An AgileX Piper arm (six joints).
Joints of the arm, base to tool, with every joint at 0 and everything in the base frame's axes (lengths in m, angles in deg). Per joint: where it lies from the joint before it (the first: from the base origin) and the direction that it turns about. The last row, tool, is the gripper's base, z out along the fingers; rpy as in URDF.
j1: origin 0 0 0.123 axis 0 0 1
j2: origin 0 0 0 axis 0 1 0
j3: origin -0.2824 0 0.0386 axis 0 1 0
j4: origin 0.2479 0 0.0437 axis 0.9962 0 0.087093
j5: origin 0 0 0 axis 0 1 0
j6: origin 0.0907 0 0.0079 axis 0.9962 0 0.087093
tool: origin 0 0 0 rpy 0 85.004 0
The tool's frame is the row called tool.
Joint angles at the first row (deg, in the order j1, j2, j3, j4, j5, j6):
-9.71 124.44 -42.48 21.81 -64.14 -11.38
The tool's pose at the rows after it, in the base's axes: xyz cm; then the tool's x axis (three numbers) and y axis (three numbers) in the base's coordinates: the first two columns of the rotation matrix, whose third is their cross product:
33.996 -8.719 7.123 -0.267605 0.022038 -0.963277 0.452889 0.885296 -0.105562
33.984 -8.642 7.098 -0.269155 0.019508 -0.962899 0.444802 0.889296 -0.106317
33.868 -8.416 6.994 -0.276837 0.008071 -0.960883 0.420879 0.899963 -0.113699
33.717 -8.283 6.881 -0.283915 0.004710 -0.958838 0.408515 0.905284 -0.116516
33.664 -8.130 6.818 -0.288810 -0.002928 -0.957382 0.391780 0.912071 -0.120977
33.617 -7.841 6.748 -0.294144 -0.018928 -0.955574 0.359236 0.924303 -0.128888
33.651 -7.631 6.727 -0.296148 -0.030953 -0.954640 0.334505 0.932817 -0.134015
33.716 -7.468 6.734 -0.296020 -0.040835 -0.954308 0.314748 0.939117 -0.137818
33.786 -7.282 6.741 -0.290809 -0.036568 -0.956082 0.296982 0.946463 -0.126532
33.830 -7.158 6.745 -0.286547 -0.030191 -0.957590 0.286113 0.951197 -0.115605
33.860 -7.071 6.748 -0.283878 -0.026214 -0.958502 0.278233 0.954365 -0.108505
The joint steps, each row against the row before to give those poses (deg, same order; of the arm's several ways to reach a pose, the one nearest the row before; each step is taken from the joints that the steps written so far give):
0.00 0.00 0.75 -1.35 0.01 0.72
0.00 0.00 0.11 -0.55 0.00 0.11
0.00 0.00 0.49 -1.53 -0.11 0.02
0.00 0.00 0.45 -0.77 0.00 0.10
0.00 0.00 0.26 -1.04 0.00 0.00
0.00 0.00 0.37 -2.02 -0.10 0.00
0.00 0.00 0.12 -1.53 0.00 0.00
0.00 0.00 0.00 -1.23 0.00 0.00
0.00 0.00 0.00 -1.38 0.00 0.94
0.00 0.00 0.00 -0.92 0.00 0.82
0.00 0.00 0.00 -0.65 0.00 0.55

